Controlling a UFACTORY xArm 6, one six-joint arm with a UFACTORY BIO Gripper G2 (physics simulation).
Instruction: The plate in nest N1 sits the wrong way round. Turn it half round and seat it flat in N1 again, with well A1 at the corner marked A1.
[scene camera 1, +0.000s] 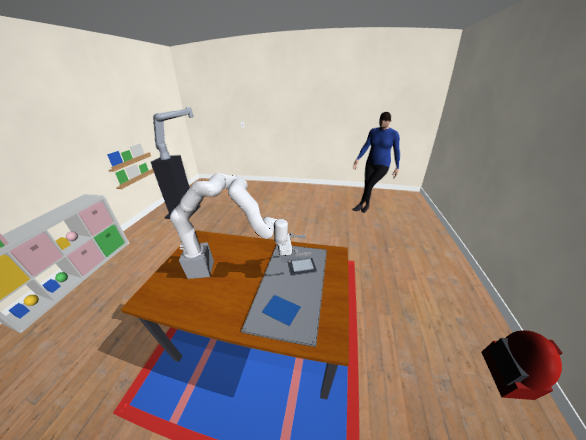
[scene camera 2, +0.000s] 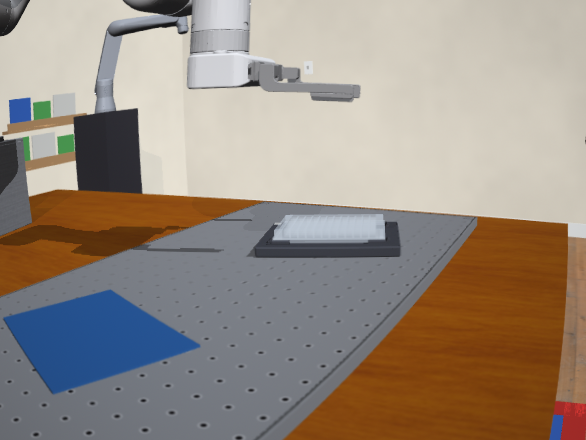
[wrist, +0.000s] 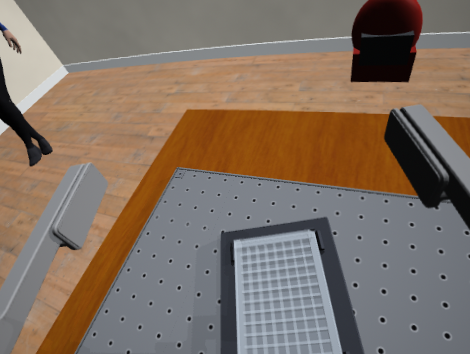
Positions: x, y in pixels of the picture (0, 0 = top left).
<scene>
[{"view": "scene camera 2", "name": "my gripper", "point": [357, 92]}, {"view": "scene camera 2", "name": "clear well plate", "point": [333, 228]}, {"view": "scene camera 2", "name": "flat blue square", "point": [83, 340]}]
</scene>
